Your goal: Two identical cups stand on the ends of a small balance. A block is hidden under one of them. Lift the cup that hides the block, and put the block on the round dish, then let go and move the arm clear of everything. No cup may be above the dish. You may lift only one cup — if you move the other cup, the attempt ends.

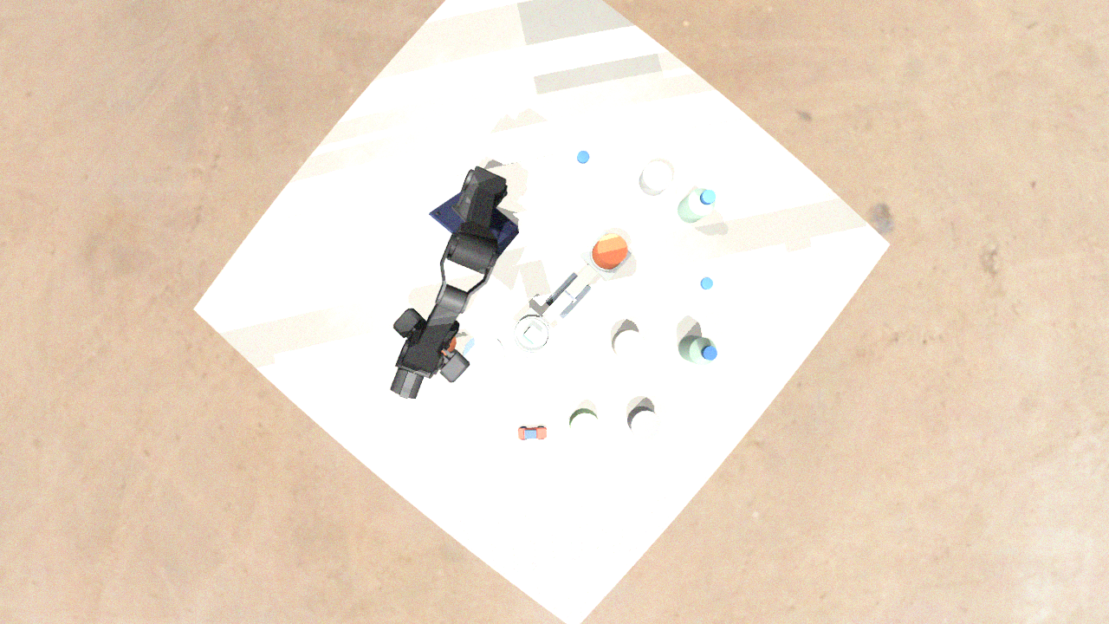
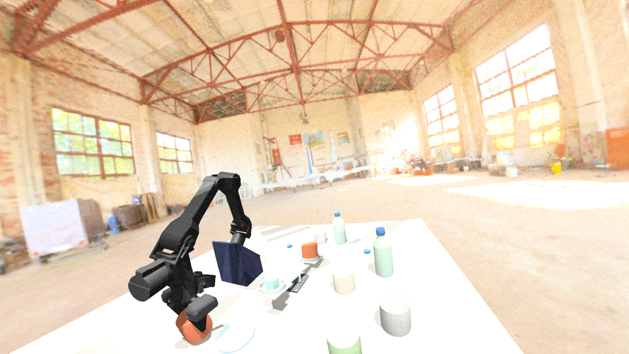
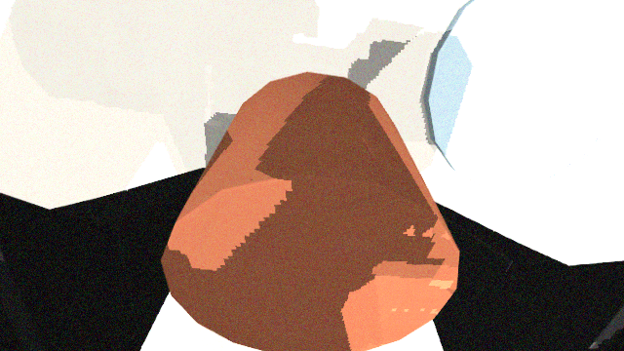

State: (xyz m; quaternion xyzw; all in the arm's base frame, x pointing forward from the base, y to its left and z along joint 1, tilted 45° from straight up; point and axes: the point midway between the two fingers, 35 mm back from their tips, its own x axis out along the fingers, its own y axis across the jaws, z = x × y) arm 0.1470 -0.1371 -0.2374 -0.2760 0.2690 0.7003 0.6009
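The teal block lies 14 cm ahead of my gripper tip, 18 cm to the left of it and 5 cm above it. Round my gripper tip: green cup: 39 cm ahead, 11 cm to the left; then round white dish: 9 cm ahead, 5 cm to the left, 3 cm below; then red toy car: 31 cm ahead, 1 cm to the left, 2 cm below.
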